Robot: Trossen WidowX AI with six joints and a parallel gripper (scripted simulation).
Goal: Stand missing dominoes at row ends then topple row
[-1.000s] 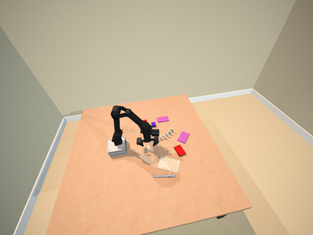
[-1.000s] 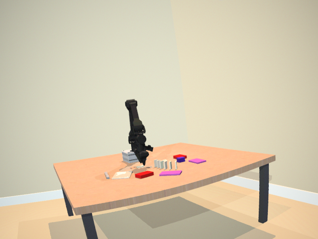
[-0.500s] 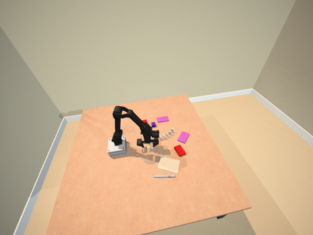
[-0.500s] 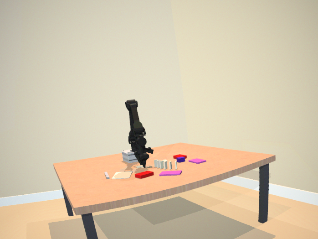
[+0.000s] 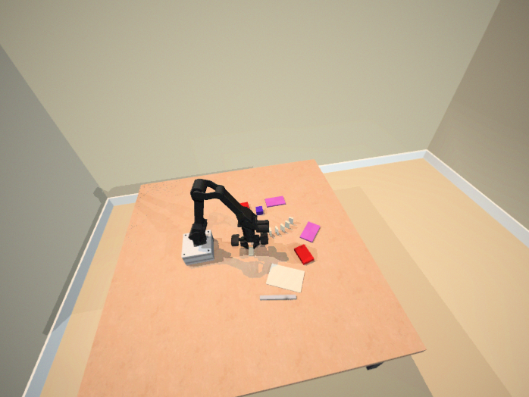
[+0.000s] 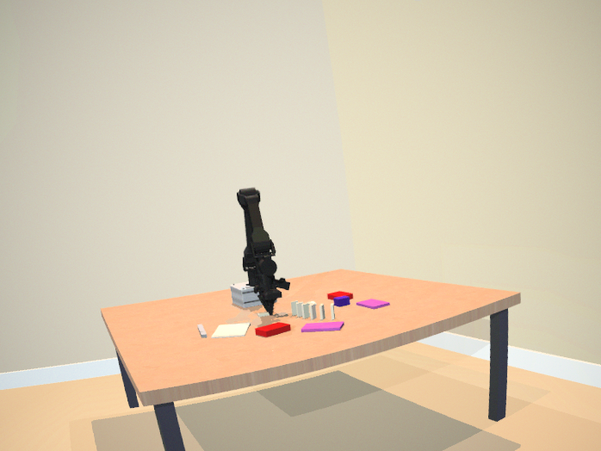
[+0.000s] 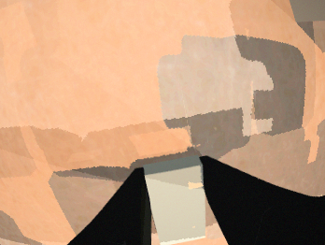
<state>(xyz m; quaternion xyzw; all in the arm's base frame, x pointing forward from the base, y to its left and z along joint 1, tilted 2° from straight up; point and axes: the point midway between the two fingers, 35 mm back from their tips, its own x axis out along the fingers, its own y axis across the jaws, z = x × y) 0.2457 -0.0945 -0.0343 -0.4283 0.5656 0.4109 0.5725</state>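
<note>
Right now my gripper tip is 4 cm short of the grey bar, 29 cm to the left of it and 1 cm below it. Round my gripper tip: purple block (12 cm ahead, 23 cm to the left, 1 cm above); then cream sheet (11 cm ahead, 22 cm to the right).
</note>
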